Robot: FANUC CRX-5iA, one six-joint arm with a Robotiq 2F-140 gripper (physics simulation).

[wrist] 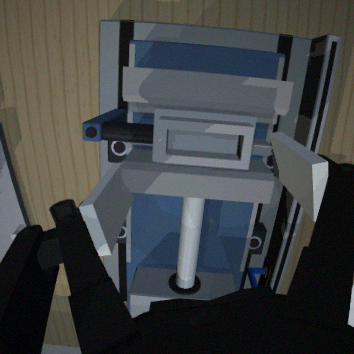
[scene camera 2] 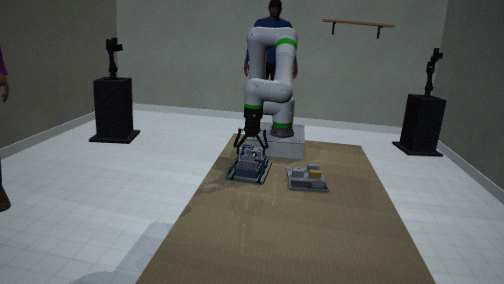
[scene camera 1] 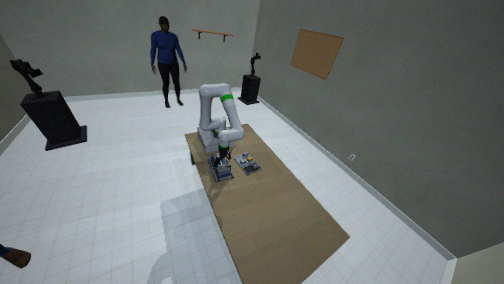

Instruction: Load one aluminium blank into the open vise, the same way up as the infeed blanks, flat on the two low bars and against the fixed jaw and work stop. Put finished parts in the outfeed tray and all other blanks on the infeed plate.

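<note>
The vise stands on the table with a grey, frame-shaped part with a rectangular pocket between its jaws. The fixed jaw is at the top in the wrist view. The black rod of the work stop meets the part's left side. The low bars under the part are hidden. My gripper is open, pointing down over the vise, one finger on each side of the part, with a gap at both sides. A yellow block and grey blocks sit on the plate beside the vise.
The grey plate lies right of the vise in scene camera 2; where infeed plate and outfeed tray divide is too small to tell. A raised rail runs along the vise base. A person stands behind the arm. Black pedestals stand off the table.
</note>
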